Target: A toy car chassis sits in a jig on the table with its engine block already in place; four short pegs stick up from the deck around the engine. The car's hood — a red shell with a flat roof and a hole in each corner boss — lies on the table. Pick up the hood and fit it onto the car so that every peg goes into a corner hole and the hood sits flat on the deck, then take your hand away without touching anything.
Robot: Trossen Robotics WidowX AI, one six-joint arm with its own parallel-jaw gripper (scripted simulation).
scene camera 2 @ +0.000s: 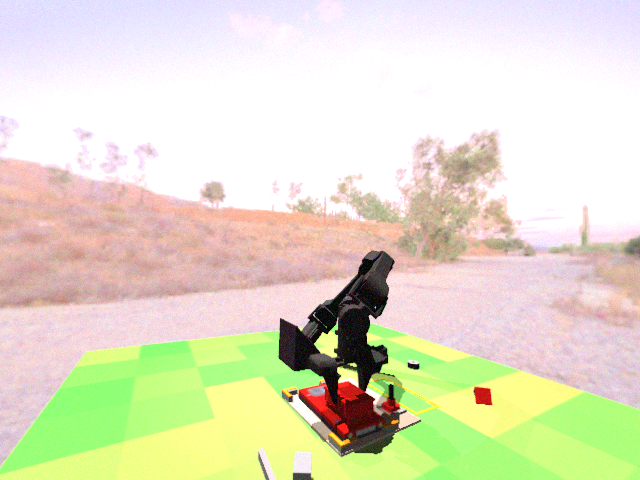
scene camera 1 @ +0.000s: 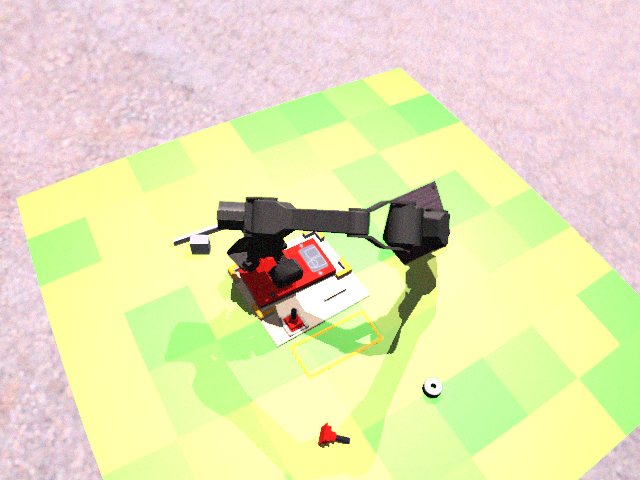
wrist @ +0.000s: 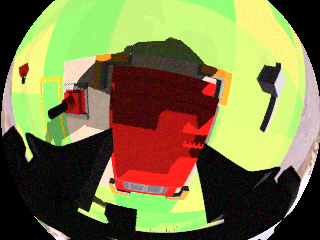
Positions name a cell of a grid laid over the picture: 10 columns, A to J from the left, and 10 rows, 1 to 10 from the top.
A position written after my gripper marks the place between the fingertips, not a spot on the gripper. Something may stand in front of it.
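Scene:
My gripper is visible in scene camera 1 (E6), in scene camera 2 (F9) and in the wrist view (E6).

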